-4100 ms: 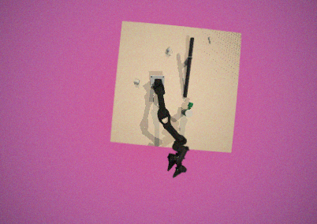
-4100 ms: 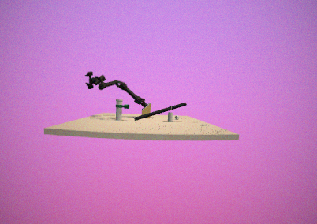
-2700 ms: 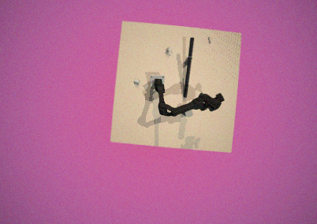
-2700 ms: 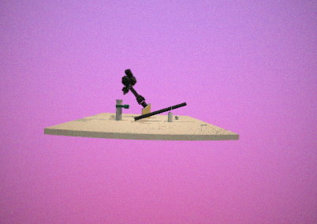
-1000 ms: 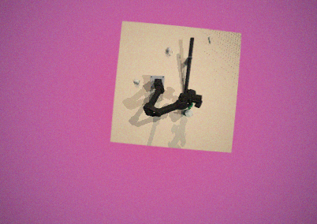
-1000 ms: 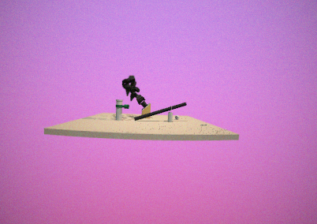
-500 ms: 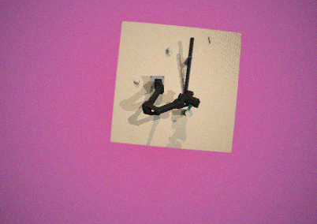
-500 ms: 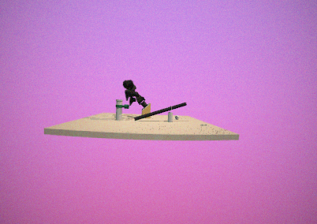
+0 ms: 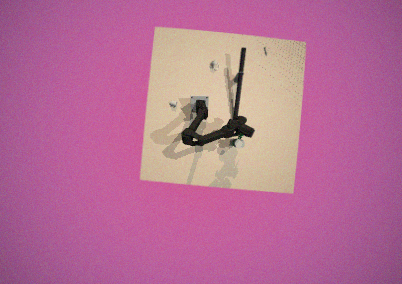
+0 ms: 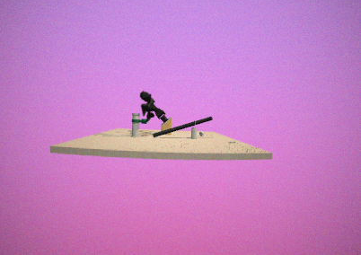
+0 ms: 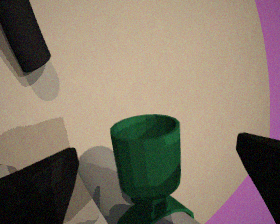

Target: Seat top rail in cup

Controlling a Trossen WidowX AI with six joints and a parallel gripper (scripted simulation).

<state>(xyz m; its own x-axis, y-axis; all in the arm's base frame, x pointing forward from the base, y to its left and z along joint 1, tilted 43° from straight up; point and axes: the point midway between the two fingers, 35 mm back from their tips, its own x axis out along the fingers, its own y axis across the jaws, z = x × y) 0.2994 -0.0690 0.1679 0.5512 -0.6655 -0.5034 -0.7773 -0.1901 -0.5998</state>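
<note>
The green rail-end cup lies 2 cm to the right of my gripper tip and 2 cm below it. The rest, counted from my gripper tip: line post 5 cm behind, 43 cm to the left, 5 cm below.
</note>
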